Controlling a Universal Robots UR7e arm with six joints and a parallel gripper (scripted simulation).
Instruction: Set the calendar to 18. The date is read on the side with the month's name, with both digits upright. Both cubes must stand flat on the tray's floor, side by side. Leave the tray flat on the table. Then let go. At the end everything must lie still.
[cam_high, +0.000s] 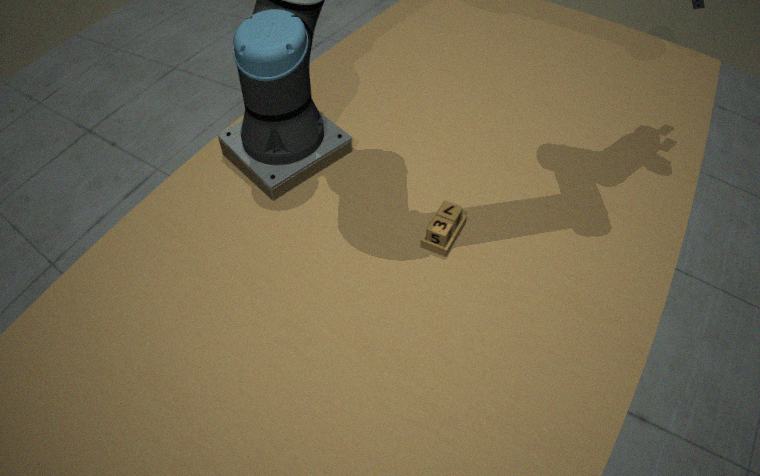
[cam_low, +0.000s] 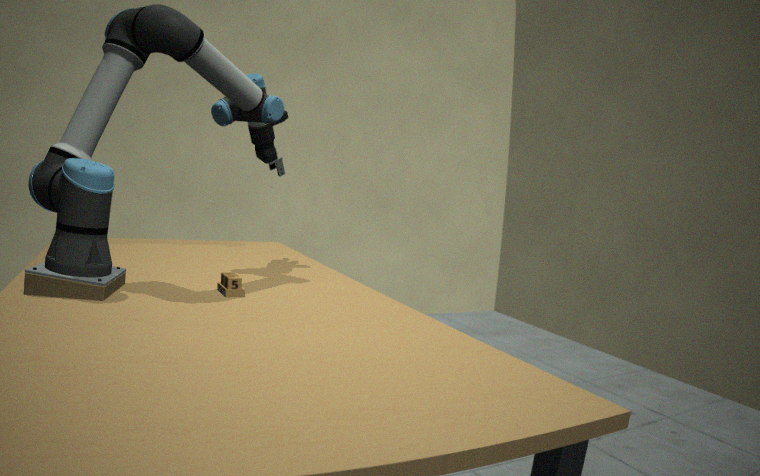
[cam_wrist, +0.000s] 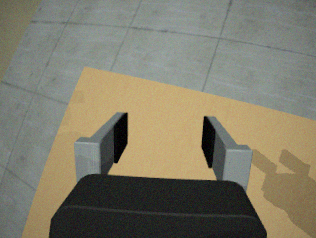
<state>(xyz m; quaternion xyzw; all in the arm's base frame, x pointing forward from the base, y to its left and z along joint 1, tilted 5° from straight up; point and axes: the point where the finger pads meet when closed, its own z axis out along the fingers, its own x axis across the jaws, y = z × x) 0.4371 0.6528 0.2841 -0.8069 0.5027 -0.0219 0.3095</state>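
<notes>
My gripper is now 12 cm past the wooden tray, 61 cm to the left of it and 28 cm above it.
</notes>
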